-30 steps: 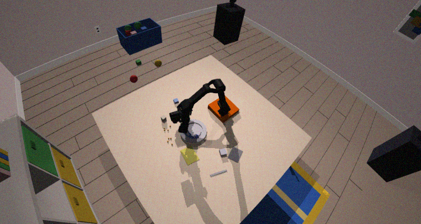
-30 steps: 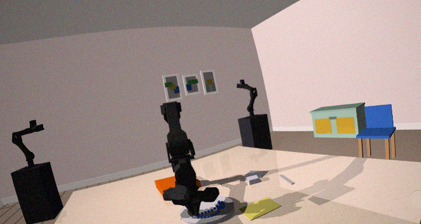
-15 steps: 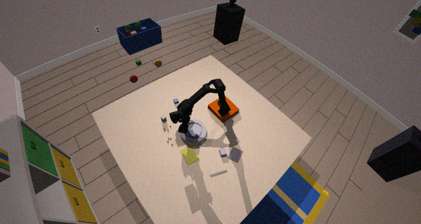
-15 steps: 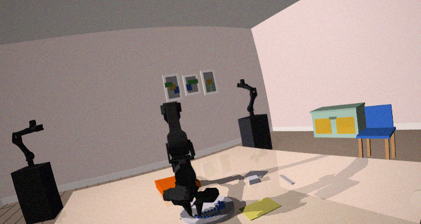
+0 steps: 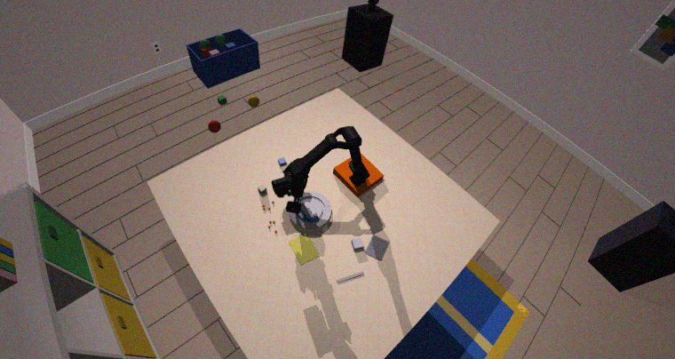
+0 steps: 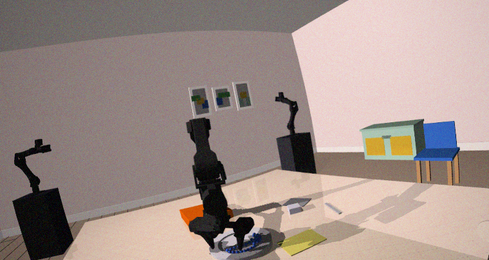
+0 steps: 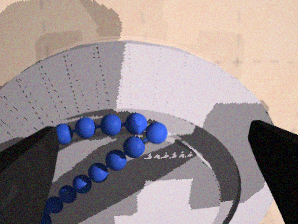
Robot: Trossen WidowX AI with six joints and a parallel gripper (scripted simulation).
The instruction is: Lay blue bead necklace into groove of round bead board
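Now: the round bead board 30 mm behind my gripper tip, 60 mm to the left of it and 10 mm below it. Also, from my gripper tip: yellow sheet 90 mm ahead, 200 mm to the left, 20 mm below; then pale cube 100 mm ahead, 150 mm to the right; then blue cube 70 mm behind, 260 mm to the right, 10 mm below.
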